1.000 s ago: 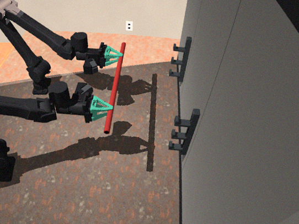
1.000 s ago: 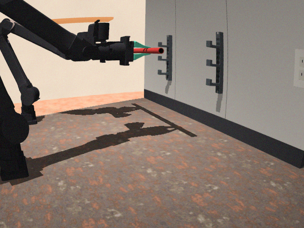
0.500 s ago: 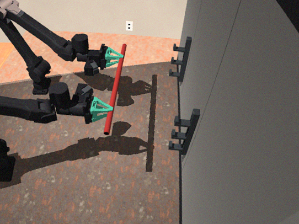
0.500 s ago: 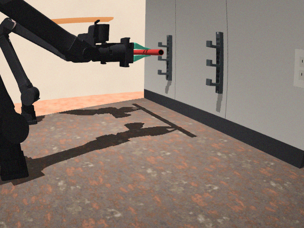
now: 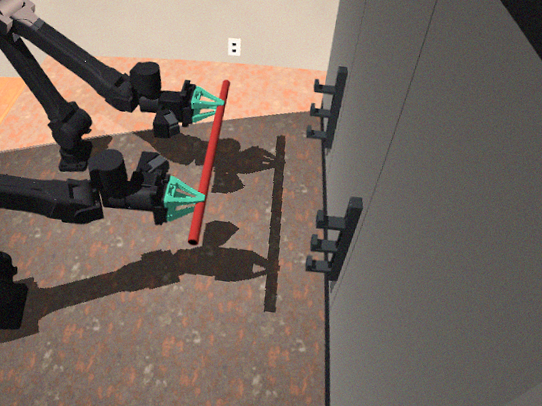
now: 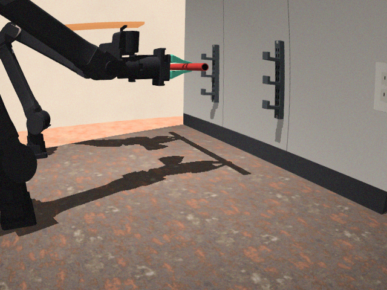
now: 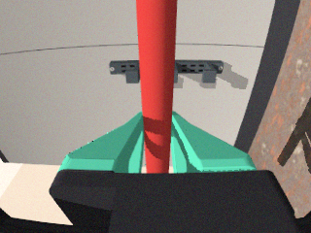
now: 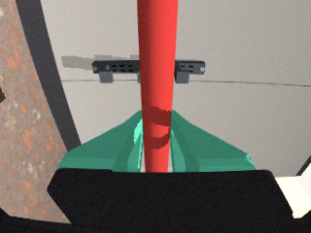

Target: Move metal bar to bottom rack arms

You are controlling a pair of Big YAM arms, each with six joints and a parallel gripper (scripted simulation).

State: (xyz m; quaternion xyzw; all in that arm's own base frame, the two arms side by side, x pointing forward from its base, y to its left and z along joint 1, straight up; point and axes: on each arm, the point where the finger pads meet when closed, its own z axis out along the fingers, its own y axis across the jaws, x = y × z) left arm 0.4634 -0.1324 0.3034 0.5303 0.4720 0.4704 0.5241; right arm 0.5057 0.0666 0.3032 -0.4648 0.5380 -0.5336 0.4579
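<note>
Now: right hand 15 cm to the right of the red metal bar. From my right hand the other things lie so: grey wall: 44 cm ahead, 15 cm above, 12 cm to the left; then dark baseboard: 29 cm ahead, 27 cm below, 11 cm to the left.
My left hand is 150 mm to the left of the red metal bar. Also, from my left hand: grey wall 450 mm ahead, 180 mm to the right, 150 mm above; then dark baseboard 300 mm ahead, 270 mm below, 180 mm to the right.
</note>
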